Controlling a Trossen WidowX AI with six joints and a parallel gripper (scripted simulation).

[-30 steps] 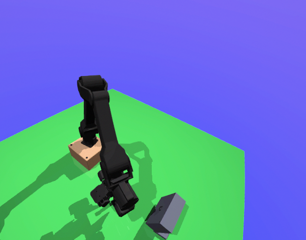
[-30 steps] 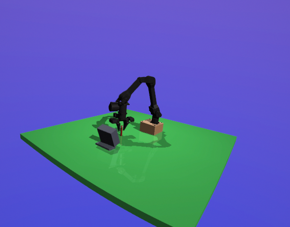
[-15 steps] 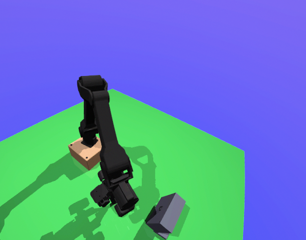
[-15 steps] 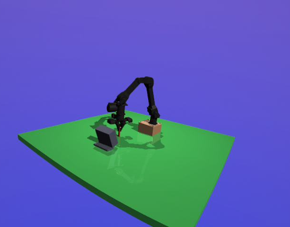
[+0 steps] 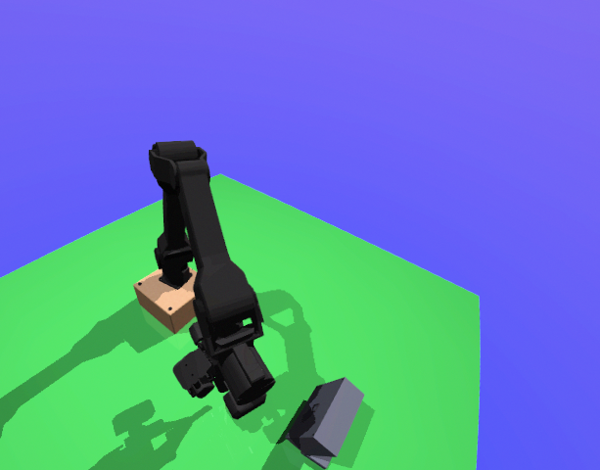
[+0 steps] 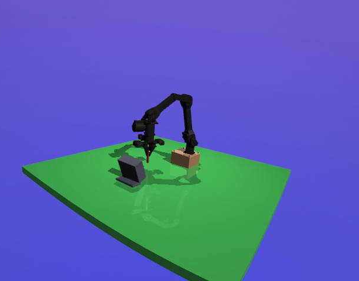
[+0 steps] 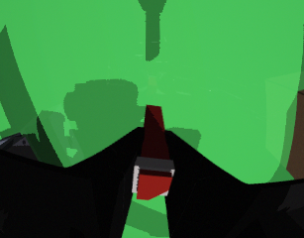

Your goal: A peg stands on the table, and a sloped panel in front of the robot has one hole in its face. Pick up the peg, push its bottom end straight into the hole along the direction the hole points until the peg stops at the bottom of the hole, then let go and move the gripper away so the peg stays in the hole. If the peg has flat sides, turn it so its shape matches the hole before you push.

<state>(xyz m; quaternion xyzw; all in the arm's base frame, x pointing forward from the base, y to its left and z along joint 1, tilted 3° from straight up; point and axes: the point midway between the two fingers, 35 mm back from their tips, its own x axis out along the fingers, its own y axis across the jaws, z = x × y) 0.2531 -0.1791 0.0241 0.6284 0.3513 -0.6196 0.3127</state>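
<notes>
My gripper tip is now 210 mm short of the grey sloped panel, 20 mm to the right of it and 10 mm above it. Round my gripper tip: red peg 20 mm above; thin grey foot 230 mm ahead, 10 mm to the left, 80 mm below.
</notes>
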